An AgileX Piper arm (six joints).
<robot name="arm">
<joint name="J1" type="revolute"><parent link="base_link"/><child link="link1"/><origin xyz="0 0 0.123"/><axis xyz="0 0 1"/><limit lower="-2.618" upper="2.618"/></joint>
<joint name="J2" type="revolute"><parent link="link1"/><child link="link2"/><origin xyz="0 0 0"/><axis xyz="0 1 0"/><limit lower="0" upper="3.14"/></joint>
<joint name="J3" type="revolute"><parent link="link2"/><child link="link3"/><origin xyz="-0.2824 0 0.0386"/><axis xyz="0 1 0"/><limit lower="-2.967" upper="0"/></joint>
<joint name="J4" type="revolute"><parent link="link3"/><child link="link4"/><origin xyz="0.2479 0 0.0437"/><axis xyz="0.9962 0 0.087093"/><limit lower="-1.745" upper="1.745"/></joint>
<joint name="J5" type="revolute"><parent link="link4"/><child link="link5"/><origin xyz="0 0 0"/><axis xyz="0 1 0"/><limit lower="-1.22" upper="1.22"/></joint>
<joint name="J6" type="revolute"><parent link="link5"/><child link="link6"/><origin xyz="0.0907 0 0.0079"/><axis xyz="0.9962 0 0.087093"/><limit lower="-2.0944" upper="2.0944"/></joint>
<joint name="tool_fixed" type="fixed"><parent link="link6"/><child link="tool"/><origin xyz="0 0 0" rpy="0 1.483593 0"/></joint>
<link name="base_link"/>
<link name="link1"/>
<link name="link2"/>
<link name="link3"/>
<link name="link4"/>
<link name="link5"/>
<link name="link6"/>
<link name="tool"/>
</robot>
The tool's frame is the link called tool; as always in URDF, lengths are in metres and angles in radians.
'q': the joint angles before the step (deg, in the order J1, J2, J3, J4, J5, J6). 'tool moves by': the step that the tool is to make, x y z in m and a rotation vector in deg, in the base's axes. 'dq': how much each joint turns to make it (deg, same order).
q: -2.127, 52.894, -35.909, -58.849, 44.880, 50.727
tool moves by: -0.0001, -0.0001, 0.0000, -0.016, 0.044, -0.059
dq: -0.016, -0.002, -0.005, 0.011, 0.065, -0.028
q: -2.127, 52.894, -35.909, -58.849, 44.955, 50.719
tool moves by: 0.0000, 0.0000, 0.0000, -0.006, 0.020, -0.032
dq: 0.019, 0.011, -0.008, -0.008, 0.052, 0.018
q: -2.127, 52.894, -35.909, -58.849, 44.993, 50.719
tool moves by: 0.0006, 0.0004, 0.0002, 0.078, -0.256, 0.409
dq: -0.026, -0.003, -0.007, 0.017, -0.505, -0.031
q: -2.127, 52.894, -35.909, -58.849, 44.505, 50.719
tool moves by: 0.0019, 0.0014, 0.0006, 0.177, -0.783, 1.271
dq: 0.015, 0.008, -0.007, -0.068, -1.490, 0.012
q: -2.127, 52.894, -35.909, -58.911, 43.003, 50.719
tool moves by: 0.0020, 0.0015, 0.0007, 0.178, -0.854, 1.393
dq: -0.018, 0.001, -0.004, -0.076, -1.656, -0.017
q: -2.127, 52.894, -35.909, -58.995, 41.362, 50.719
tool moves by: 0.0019, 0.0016, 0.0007, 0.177, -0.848, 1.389
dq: 0.011, -0.009, 0.008, -0.087, -1.624, 0.006
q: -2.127, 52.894, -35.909, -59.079, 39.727, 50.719
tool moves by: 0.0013, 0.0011, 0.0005, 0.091, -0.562, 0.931
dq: 0.021, 0.008, 0.000, -0.102, -1.075, 0.028
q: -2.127, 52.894, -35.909, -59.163, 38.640, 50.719
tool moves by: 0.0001, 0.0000, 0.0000, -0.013, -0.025, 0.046
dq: -0.020, 0.011, 0.004, -0.030, -0.074, 0.005
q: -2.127, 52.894, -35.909, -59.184, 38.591, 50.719
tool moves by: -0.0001, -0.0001, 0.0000, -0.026, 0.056, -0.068
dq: -0.004, 0.000, -0.008, 0.010, 0.092, -0.031
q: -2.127, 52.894, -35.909, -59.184, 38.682, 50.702
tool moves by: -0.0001, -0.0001, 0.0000, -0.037, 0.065, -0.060
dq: -0.004, 0.000, -0.008, 0.010, 0.091, -0.047
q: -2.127, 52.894, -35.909, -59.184, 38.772, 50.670
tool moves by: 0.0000, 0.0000, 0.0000, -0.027, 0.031, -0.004
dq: 0.013, 0.006, -0.005, -0.008, 0.034, -0.021
